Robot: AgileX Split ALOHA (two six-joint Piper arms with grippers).
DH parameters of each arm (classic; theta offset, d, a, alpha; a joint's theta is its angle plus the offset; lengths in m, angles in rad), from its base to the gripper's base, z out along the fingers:
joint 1: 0 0.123 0 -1.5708
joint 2: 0.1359 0 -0.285 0
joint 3: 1.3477 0 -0.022 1.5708
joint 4: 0 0.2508 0 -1.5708
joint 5: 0 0 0.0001 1.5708
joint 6: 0 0.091 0 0
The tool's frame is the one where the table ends.
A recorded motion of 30 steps. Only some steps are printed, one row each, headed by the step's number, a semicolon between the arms.
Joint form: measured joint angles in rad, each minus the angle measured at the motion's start. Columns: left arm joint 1, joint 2, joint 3, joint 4, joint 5, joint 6; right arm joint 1, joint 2, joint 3, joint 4, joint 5, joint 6.
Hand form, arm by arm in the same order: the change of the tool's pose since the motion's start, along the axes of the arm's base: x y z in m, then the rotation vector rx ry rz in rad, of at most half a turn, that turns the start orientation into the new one. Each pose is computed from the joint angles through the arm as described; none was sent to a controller.
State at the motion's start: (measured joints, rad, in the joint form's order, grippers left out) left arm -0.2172 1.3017 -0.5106 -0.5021 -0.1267 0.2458; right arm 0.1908 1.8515 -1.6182 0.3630 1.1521 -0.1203
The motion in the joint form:
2: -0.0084 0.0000 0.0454 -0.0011 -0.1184 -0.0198; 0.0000 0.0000 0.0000 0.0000 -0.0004 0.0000
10: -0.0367 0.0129 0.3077 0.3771 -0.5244 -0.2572; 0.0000 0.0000 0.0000 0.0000 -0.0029 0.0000
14: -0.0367 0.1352 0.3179 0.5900 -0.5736 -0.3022; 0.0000 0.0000 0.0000 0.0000 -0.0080 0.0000
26: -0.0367 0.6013 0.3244 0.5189 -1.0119 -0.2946; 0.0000 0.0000 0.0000 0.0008 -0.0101 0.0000
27: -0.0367 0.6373 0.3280 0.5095 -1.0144 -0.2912; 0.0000 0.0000 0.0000 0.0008 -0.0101 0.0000
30: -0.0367 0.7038 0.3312 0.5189 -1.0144 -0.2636; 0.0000 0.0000 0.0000 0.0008 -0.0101 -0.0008
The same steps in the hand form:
2: -0.0035 0.0040 -0.0044 0.0067 -0.0631 0.0455; 0.0000 0.0000 0.0000 0.0001 -0.0004 -0.0001
10: -0.0438 0.0036 -0.0396 0.0808 -0.2308 -0.0895; 0.0003 0.0000 0.0001 0.0004 -0.0027 -0.0010
14: -0.0432 -0.0090 -0.0622 0.1343 -0.1687 -0.2702; 0.0007 0.0000 0.0002 0.0010 -0.0074 -0.0028
26: -0.0296 -0.0086 -0.1264 0.1155 -0.1269 -0.2105; 0.0009 0.0001 0.0002 0.0021 -0.0092 -0.0037
27: -0.0319 -0.0072 -0.1343 0.1250 -0.0903 -0.2056; 0.0009 0.0001 0.0002 0.0021 -0.0092 -0.0037
30: -0.0366 -0.0068 -0.1485 0.1562 -0.0265 -0.2351; 0.0009 0.0001 0.0002 0.0019 -0.0095 -0.0029

